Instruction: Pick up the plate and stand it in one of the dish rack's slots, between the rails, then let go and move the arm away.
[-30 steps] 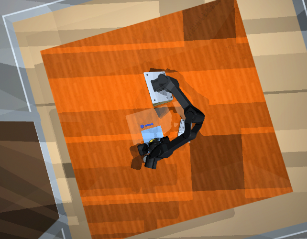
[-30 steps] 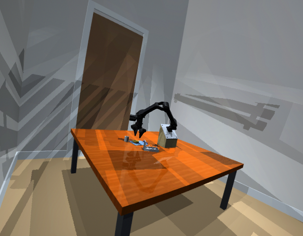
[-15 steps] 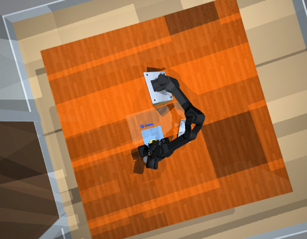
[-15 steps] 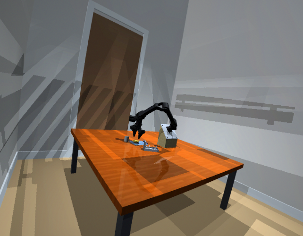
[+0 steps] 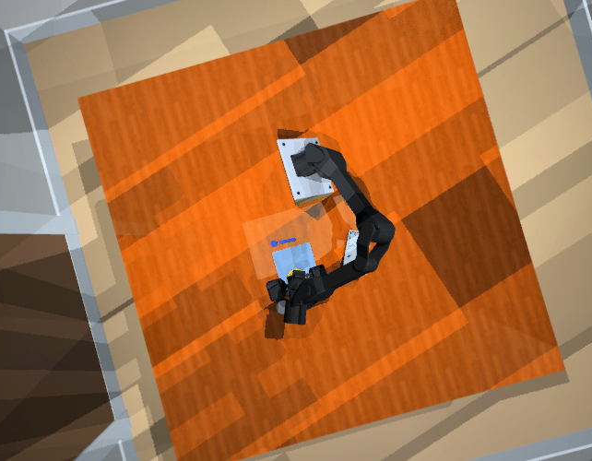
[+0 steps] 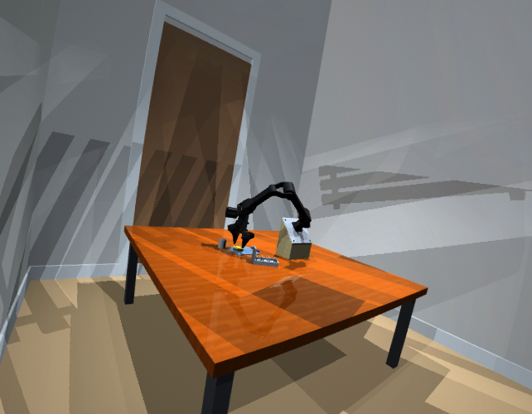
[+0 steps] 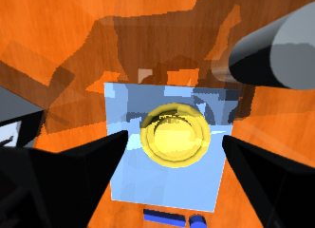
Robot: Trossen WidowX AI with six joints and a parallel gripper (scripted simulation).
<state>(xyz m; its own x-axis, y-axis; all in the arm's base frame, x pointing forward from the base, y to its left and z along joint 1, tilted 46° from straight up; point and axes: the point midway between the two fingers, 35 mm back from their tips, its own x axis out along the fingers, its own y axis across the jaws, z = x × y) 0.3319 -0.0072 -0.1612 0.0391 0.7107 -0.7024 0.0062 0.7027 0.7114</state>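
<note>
My gripper tip is now 1 cm past the plate and 1 cm above it. Also, from my gripper tip: blue utensil 14 cm behind, 3 cm below, 2 cm to the right; then dish rack 21 cm to the left, 3 cm behind, 1 cm below.
</note>
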